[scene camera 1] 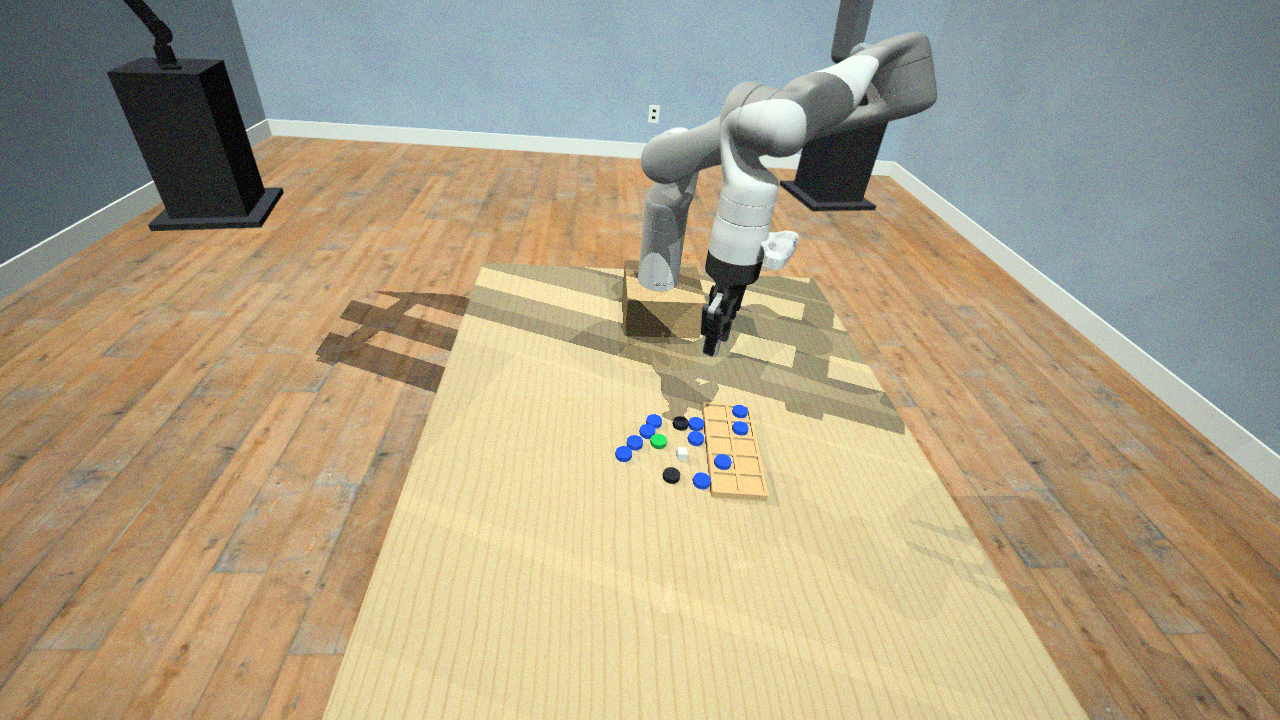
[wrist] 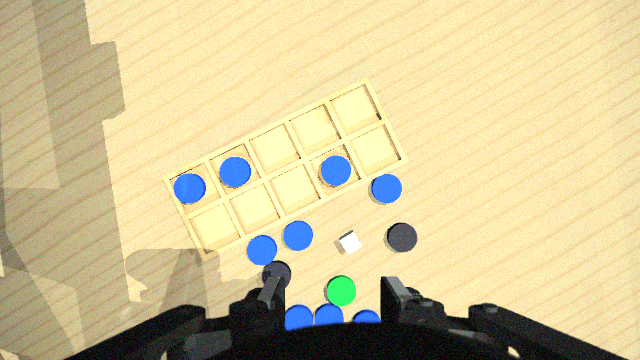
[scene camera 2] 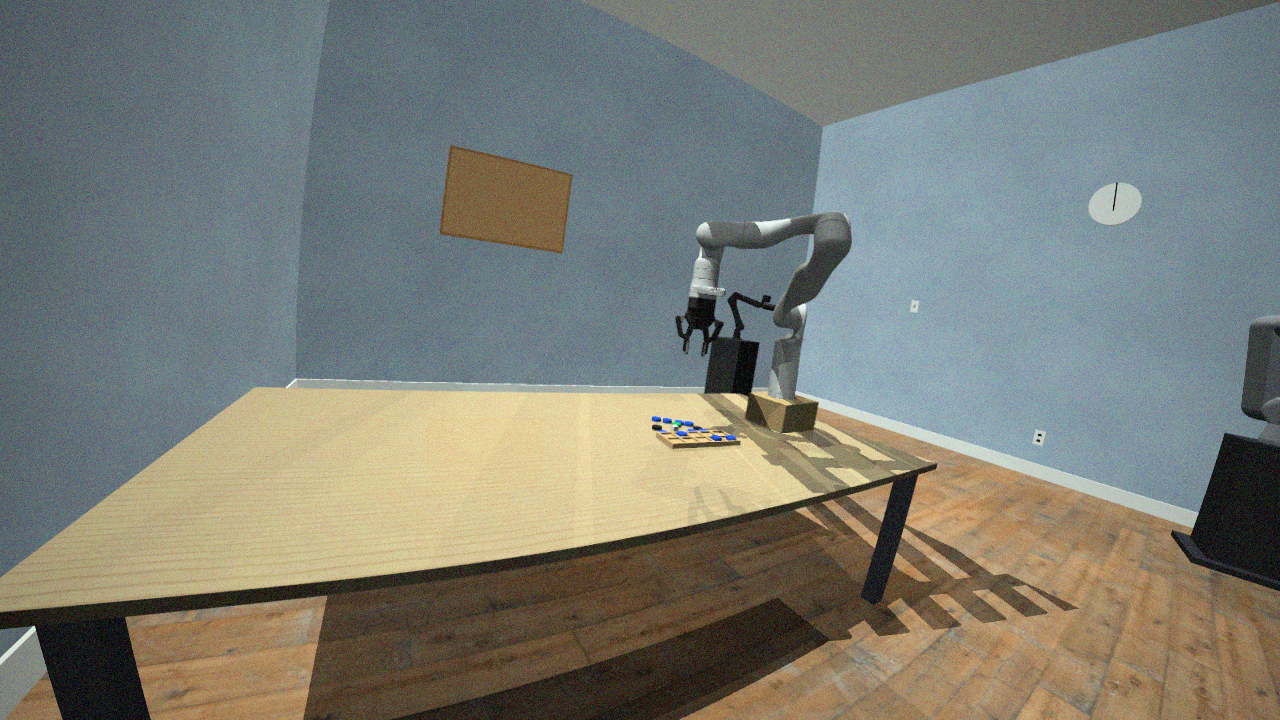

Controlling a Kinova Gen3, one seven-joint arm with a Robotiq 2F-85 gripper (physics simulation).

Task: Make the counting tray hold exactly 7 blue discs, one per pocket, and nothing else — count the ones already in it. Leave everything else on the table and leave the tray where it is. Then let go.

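Observation:
The wooden counting tray [scene camera 1: 739, 489] [scene camera 2: 698, 444] [wrist: 295, 189] has two rows of pockets. Three blue discs are in it, in separate pockets: one disc [scene camera 1: 740, 411] [wrist: 189, 188] at the end nearest the robot base, another disc [scene camera 1: 740, 428] [wrist: 235, 172] beside it in the same row, and a third disc [scene camera 1: 723, 461] [wrist: 335, 170] in the other row. Outside, blue discs [wrist: 386, 188] [wrist: 298, 235] [wrist: 262, 250] lie along its long side. Several more blue discs [scene camera 1: 634, 442] [wrist: 329, 315] form a slanting line. My gripper [scene camera 1: 712, 350] [scene camera 2: 696, 350] [wrist: 332, 299] is open, empty and high above the table.
A green disc [scene camera 1: 658, 440] [wrist: 341, 290], a white cube [scene camera 1: 682, 454] [wrist: 350, 242] and two black discs [scene camera 1: 681, 422] [scene camera 1: 671, 475] [wrist: 276, 274] [wrist: 402, 237] lie on the table beside the tray. The robot's wooden base block [scene camera 1: 662, 313] [scene camera 2: 780, 412] stands behind.

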